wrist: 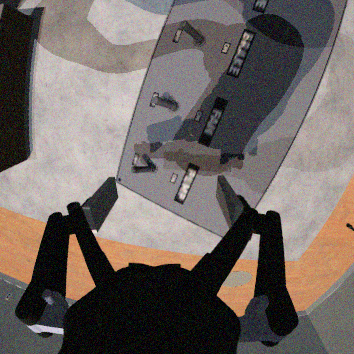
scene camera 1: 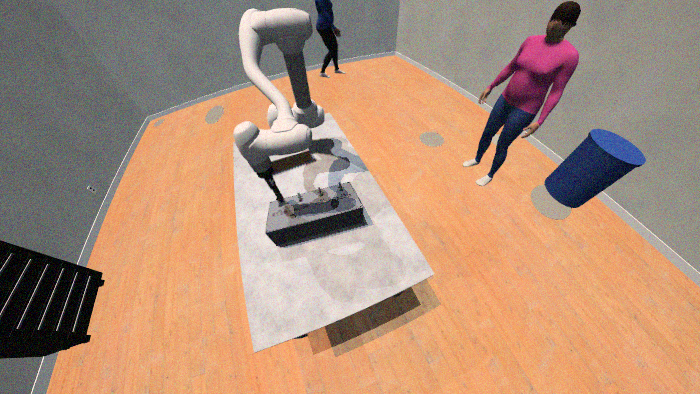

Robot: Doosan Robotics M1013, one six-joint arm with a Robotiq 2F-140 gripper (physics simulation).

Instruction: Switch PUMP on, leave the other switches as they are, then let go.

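Frame: origin at the arm's base, x ahead, y left, z up, level; millimetres.
Where they show: gripper, fingertip midpoint: [wrist: 165, 186].
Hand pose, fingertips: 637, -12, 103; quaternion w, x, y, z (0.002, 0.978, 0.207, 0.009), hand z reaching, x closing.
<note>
Each offset is from my fingertips to the centre of the thing, as dx, dy, dz. "pt": to the spot under its first point. Level surfaces: height alone.
The grey switch box @(+37, +156, -140) [scene camera 1: 320, 227] [wrist: 175, 70] stands on the table. In the wrist view, the blurred PUMP label @(+45, -24, -88) [wrist: 186, 183] is at the box's near end, with the PUMP lever [wrist: 145, 163] left of it, by the small plate on the side away from the ON plate @(pt +24, -24, -96) [wrist: 174, 178]. The FAN lever @(-44, +92, -92) [wrist: 166, 102] and BRAKE lever @(-49, +212, -92) [wrist: 193, 33] stand farther up, also on that side. The fourth lever is out of the wrist view. My gripper [scene camera 1: 281, 200] [wrist: 165, 186] is open and empty at the PUMP end. The PUMP lever shows beyond the gap between the fingertips; contact cannot be told.
The pale table @(dz -199) [scene camera 1: 340, 280] carries a dark, brown-topped block [scene camera 1: 292, 162] [wrist: 15, 95] behind the switch box. A person in pink [scene camera 1: 542, 75] and a blue barrel [scene camera 1: 590, 172] stand to the right. Another person [scene camera 1: 327, 25] is at the back. A black slatted object [scene camera 1: 55, 305] is at left.
</note>
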